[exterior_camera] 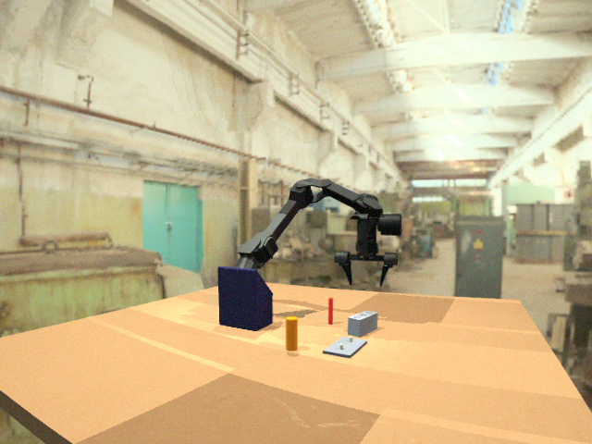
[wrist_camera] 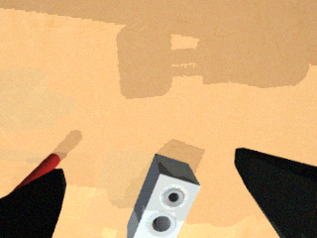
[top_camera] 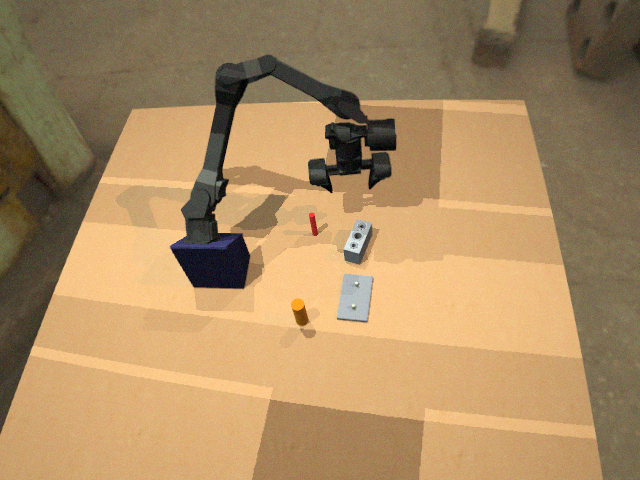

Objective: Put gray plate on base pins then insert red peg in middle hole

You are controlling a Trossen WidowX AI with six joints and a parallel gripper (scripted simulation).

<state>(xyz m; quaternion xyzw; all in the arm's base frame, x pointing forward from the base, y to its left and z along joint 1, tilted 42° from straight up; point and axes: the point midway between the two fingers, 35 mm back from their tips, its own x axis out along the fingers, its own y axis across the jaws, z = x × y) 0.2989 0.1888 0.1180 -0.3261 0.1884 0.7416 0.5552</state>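
Right now my gripper tip is 30 mm short of the gray plate, 90 mm to the left of it and 80 mm above it. Also, from my gripper tip: red peg (90 mm behind, 60 mm to the right, 80 mm below); orange cylinder (60 mm behind, 310 mm to the right, 80 mm below); flat gray base (50 mm ahead, 230 mm to the right, 110 mm below).
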